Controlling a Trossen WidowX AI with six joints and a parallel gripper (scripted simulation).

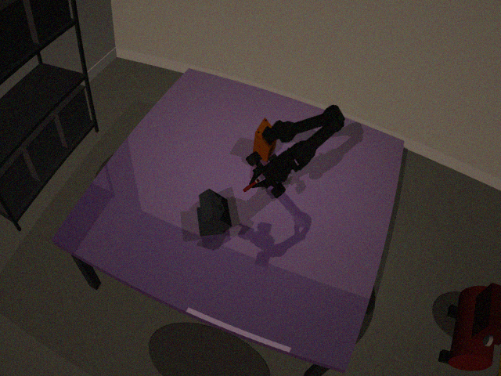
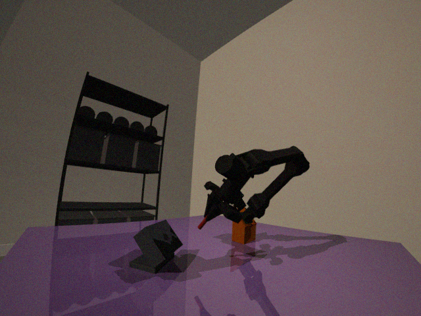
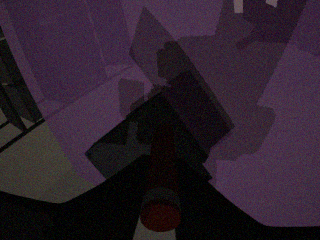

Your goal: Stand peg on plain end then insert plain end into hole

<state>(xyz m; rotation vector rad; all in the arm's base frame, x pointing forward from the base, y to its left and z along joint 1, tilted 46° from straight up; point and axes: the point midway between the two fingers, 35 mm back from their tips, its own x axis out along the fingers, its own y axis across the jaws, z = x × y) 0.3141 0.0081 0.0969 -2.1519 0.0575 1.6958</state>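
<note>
Now: gripper tip 12 cm short of the dark sloped panel, 9 cm to the left of it and 8 cm above it. The rest, counted from my gripper tip: red peg 1 cm to the left, 1 cm behind, 1 cm above.
</note>
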